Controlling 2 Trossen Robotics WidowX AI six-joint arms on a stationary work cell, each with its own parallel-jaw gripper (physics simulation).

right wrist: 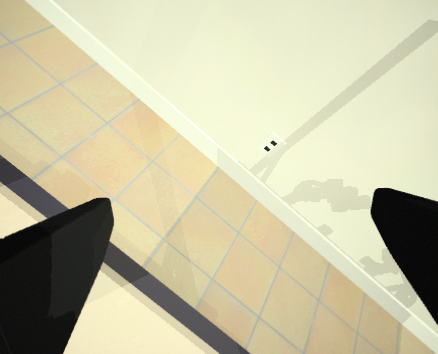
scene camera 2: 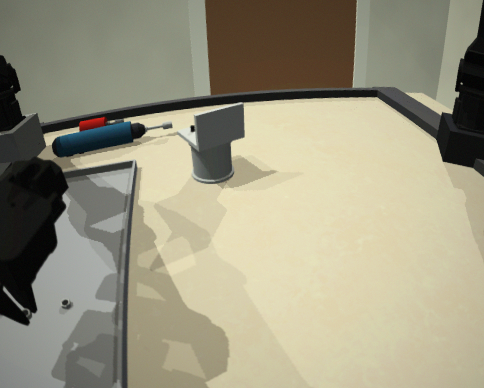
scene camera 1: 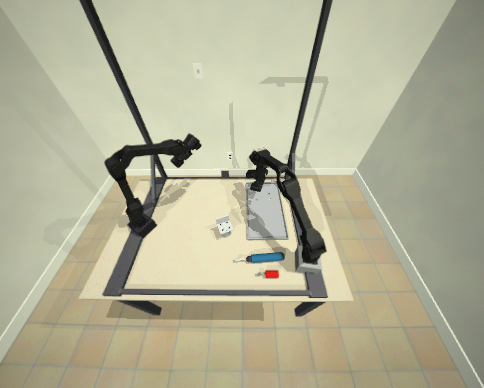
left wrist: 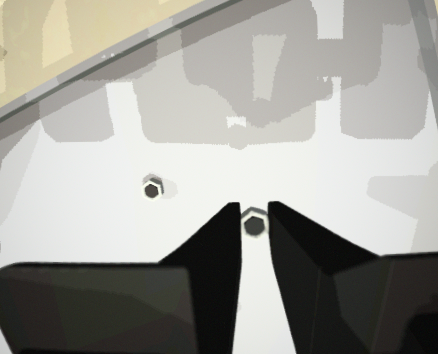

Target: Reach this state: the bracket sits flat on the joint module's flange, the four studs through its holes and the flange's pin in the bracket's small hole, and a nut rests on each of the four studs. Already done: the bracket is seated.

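Places are measured from the left arm's base along level axes (x right, y back, z down), in centimetres.
Pixels of known places: left gripper, between the fingertips: (scene camera 2: 29, 317) (left wrist: 253, 213); right gripper, between the fingertips: (right wrist: 241, 205); left arm's base, origin of its link: (scene camera 2: 6, 125) (scene camera 1: 309, 256); right arm's base, origin of its link: (scene camera 2: 470, 125) (scene camera 1: 140, 222).
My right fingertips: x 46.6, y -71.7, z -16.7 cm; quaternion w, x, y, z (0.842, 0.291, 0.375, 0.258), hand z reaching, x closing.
Ahead of a thing's pixels: the offset from my right fingertips to its middle.
The white bracket {dx -36.1, dy +29.4, dz +16.4 cm} (scene camera 1: 224, 227) (scene camera 2: 220, 125) sits on the grey joint module {dx -36.1, dy +29.4, dz +20.9 cm} (scene camera 2: 212, 162), its upright plate standing. Dark stud spots show on its flat part in scene camera 1; a nut on them cannot be made out. My left gripper (scene camera 1: 256, 188) (scene camera 2: 30, 316) (left wrist: 253, 213) is shut on a nut {dx -5.5, dy +44.1, dz +19.4 cm} (left wrist: 254, 224), its hole facing the wrist camera, above the grey tray {dx -16.4, dy +49.1, dz +23.8 cm} (scene camera 1: 267, 222) (scene camera 2: 95, 250) (left wrist: 75, 225). A loose nut {dx -10.6, dy +43.7, dz +23.9 cm} (scene camera 2: 66, 303) (left wrist: 152, 189) lies on the tray beside it. My right gripper (scene camera 1: 187, 154) (right wrist: 241, 205) is open and empty, high at the left in scene camera 1.
A blue-handled driver {dx -48.3, dy +49.2, dz +22.6 cm} (scene camera 1: 266, 258) (scene camera 2: 95, 139) with a socket tip and a smaller red tool {dx -55.2, dy +53.6, dz +22.9 cm} (scene camera 1: 272, 274) (scene camera 2: 93, 124) lie on the table near its front edge in scene camera 1. More nuts {dx -4.4, dy +51.2, dz +23.9 cm} (scene camera 1: 269, 193) lie in the tray's back part. The tray has a raised rim.
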